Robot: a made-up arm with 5 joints.
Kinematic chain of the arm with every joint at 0, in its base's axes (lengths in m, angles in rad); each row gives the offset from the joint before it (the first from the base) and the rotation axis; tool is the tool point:
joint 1: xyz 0 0 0.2 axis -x
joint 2: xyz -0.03 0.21 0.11 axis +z
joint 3: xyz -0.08 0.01 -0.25 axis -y
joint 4: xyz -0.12 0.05 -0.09 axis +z
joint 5: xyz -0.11 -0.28 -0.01 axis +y
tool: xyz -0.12 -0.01 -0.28
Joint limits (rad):
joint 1: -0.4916..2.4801
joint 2: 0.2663..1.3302
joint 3: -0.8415..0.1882
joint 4: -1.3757..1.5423
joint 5: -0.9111..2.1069
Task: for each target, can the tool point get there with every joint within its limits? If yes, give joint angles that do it. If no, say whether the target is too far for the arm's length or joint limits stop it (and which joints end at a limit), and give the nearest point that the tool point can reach.
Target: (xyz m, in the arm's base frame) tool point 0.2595 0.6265 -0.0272
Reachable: no: joint limits stop it (at a limit: joint 1, joint 2, joint 3, joint 4) | nearest point 0.1962 0.4958 -0.0727 | short by 0.152 m
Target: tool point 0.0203 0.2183 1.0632
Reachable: no: joint limits stop it (at a limit: joint 1, joint 2) | nearest point -0.0385 0.0789 0.7875 | short by 0.314 m
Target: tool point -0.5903 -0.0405 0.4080
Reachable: yes | joints 1.0508 0.7821 -0.6283 -0.7135 0.8719
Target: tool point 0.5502 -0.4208 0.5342
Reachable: no: joint limits stop it (at a limit: joint 2, joint 3) | nearest point 0.3349 -0.3338 0.4651 | short by 0.242 m
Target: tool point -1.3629 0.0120 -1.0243
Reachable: no: too far | nearest point -0.6266 0.0062 -0.4294 | short by 0.947 m
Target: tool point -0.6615 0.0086 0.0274
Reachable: yes | joints 2.2538 0.4634 -0.4100 -0.9569 1.5945
